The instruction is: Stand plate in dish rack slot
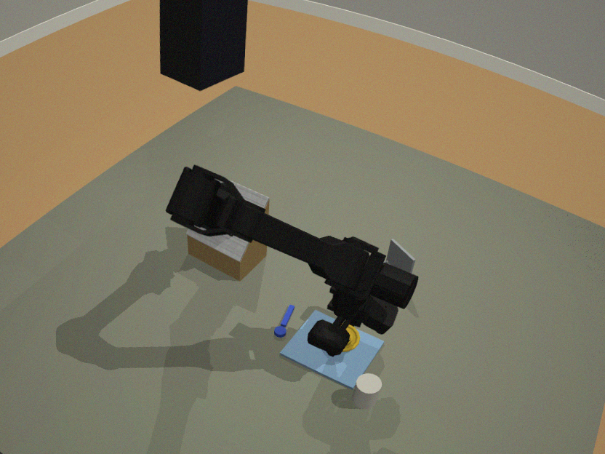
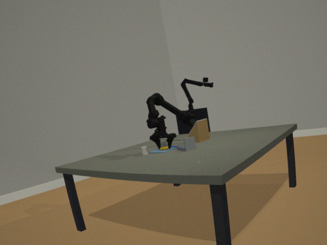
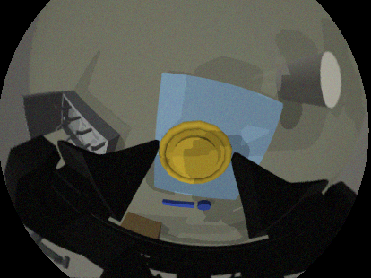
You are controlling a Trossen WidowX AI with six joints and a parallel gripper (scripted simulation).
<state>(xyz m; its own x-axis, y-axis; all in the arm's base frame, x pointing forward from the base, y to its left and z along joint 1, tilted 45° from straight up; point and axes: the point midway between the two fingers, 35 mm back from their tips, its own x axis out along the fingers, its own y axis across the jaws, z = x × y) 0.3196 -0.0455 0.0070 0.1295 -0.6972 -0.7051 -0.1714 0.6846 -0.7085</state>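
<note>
Now: the light blue mat 2 cm to the right of my gripper tip and 1 cm below it. From my gripper tip the other things lie so: blue spoon 11 cm behind, 3 cm to the right, 1 cm below; then yellow plate 1 cm above; then white cup 11 cm ahead, 8 cm to the right, 1 cm above.
</note>
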